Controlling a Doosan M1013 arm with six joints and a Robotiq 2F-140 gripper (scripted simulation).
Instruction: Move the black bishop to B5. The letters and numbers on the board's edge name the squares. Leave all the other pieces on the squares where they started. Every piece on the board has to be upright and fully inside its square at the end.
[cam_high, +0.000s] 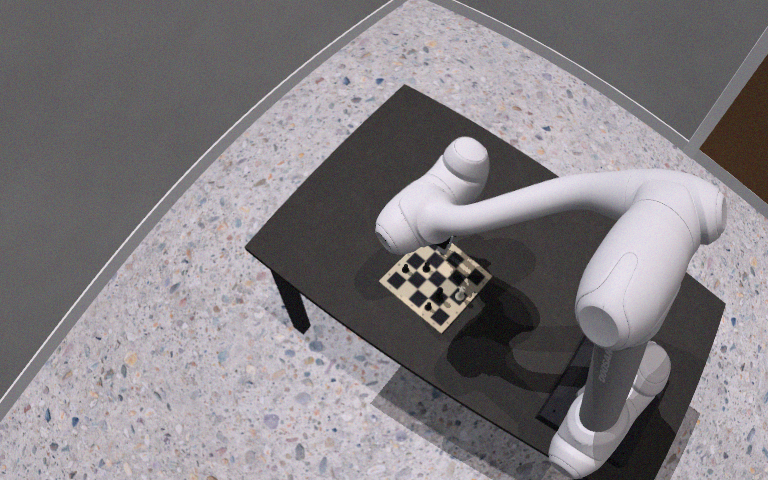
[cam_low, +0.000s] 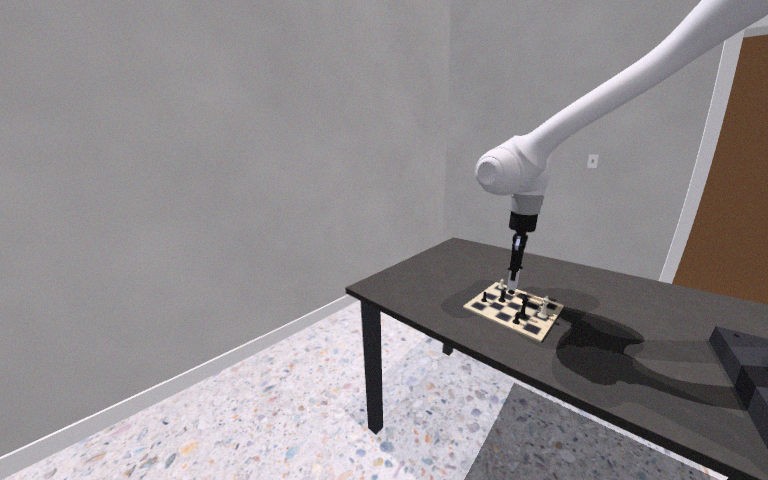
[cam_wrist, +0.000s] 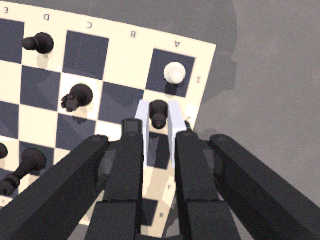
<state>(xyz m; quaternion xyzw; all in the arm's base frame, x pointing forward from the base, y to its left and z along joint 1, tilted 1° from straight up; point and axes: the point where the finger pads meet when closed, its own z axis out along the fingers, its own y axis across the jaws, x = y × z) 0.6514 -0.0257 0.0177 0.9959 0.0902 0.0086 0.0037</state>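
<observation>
Right now my hand is 4 cm short of the white pawn, 1 cm to the left of it and 4 cm above it. Also, from my hand: chessboard (4 cm behind, 7 cm to the left, 5 cm below).
</observation>
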